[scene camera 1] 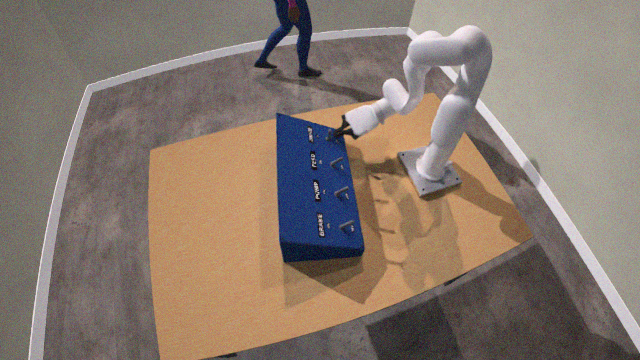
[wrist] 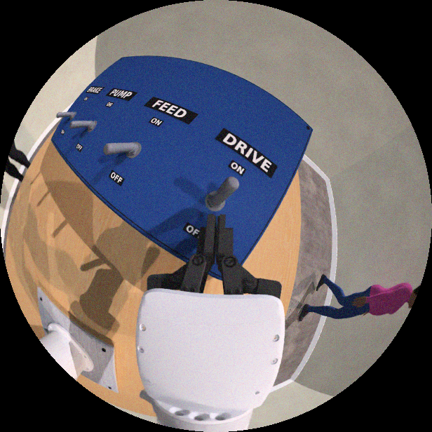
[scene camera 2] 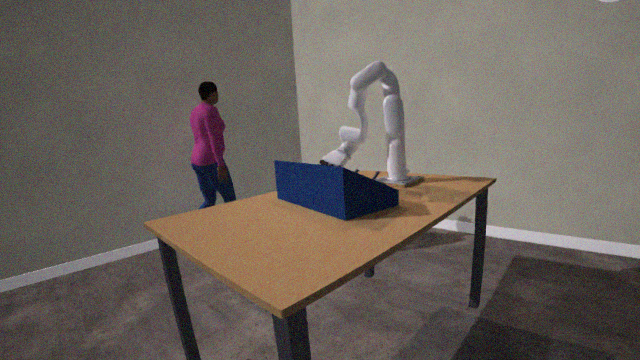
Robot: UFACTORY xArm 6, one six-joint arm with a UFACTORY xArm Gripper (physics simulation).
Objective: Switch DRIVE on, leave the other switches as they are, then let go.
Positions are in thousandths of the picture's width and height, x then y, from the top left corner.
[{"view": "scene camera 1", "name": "my gripper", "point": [521, 376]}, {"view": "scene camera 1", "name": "blue switch panel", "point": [485, 590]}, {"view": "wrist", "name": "my gripper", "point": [501, 515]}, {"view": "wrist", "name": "blue switch panel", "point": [448, 291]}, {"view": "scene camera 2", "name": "blue switch panel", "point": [526, 532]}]
